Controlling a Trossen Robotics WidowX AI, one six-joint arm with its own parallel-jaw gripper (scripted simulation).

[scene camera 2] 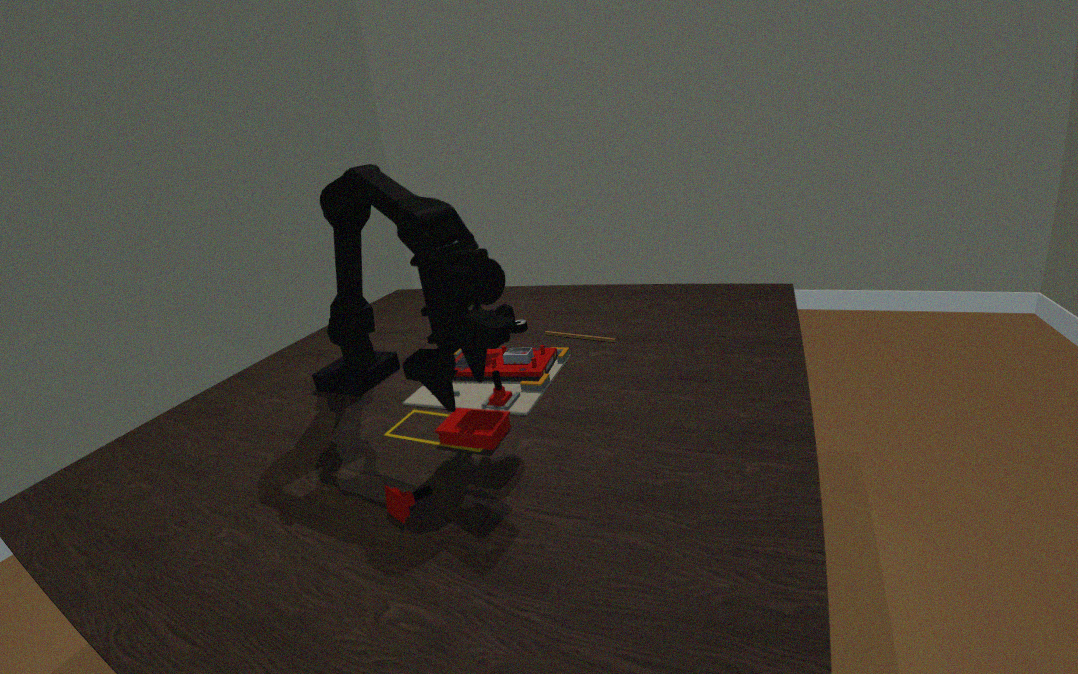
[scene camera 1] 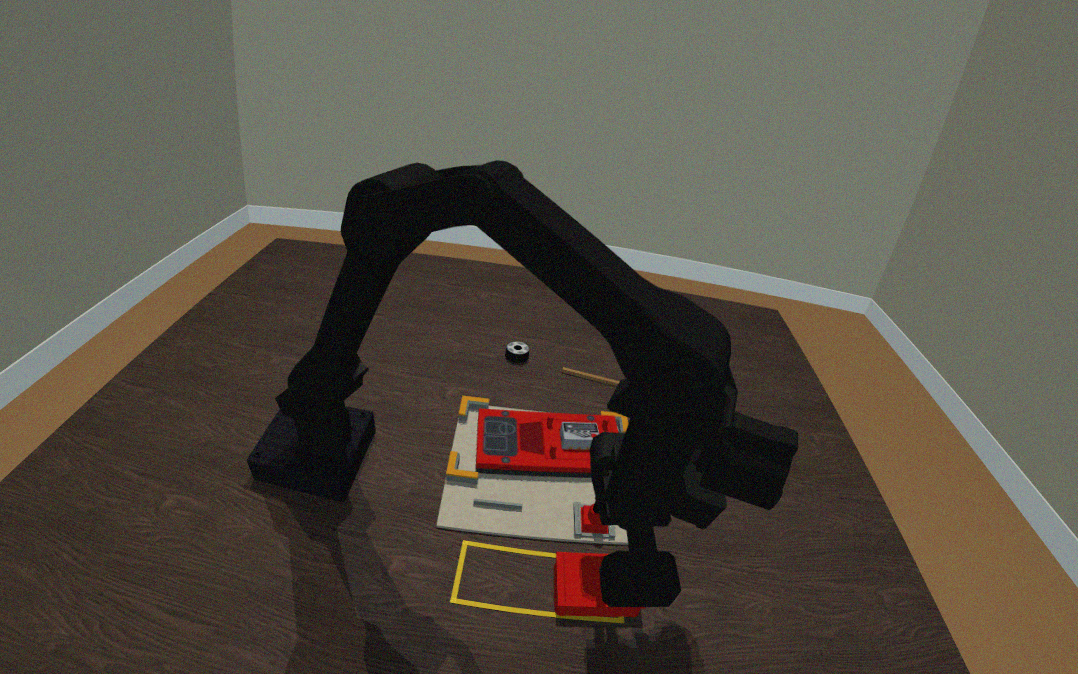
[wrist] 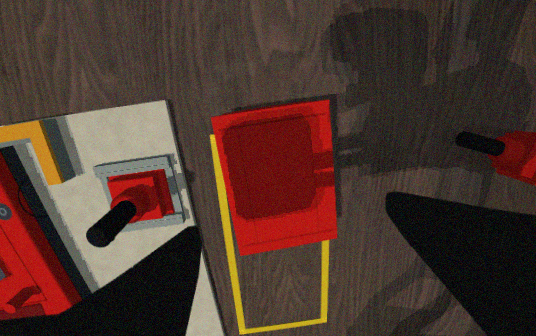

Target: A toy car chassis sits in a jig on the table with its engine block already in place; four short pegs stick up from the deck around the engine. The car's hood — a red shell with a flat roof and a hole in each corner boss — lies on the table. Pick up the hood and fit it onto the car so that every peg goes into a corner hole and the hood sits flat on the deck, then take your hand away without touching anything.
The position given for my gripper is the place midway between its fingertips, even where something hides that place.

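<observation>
There's a grey engine block [scene camera 1: 574, 435], and there's a red hood [scene camera 1: 577, 592] that I can also see in scene camera 2, the hood [scene camera 2: 476, 428], and in the wrist view, the hood [wrist: 277, 162]. As for my gripper [scene camera 1: 609, 559], it's open and holding nothing, and you'd find that gripper [scene camera 2: 466, 395] in scene camera 2 too, plus the gripper [wrist: 294, 218] in the wrist view.
</observation>
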